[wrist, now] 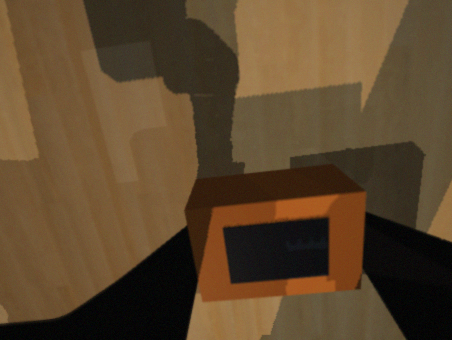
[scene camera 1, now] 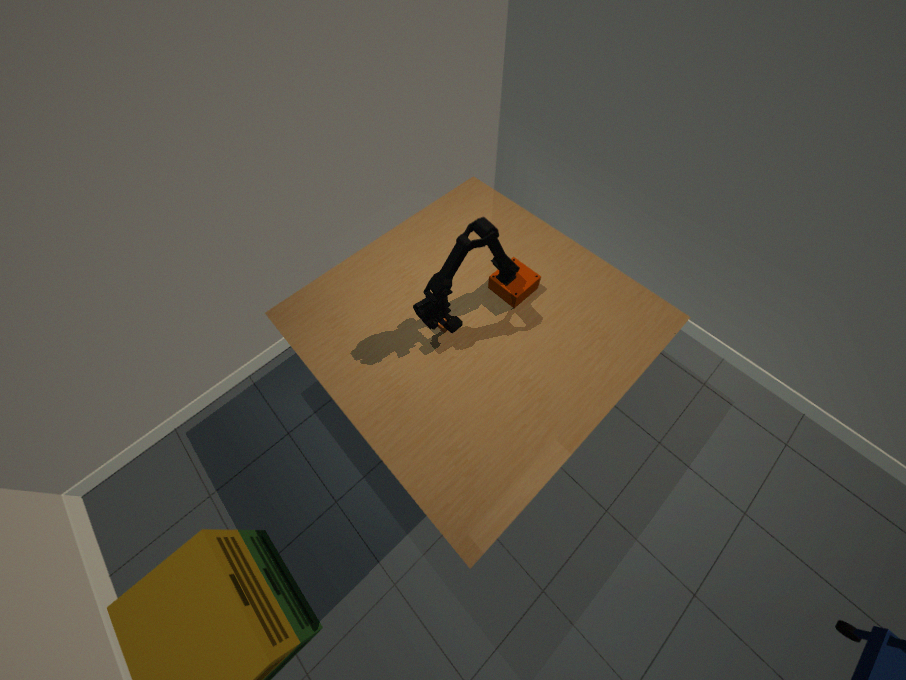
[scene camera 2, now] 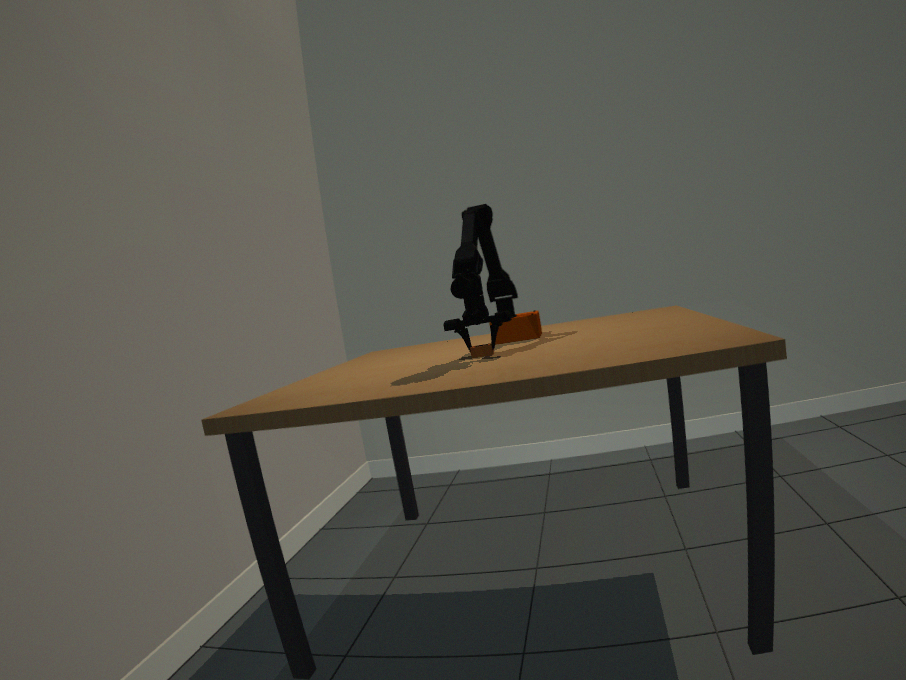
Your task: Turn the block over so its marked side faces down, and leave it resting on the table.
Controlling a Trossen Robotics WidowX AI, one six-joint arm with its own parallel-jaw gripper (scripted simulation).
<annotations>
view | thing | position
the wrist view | my gripper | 270, 226
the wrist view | block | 294, 231
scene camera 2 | my gripper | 482, 351
</annotations>
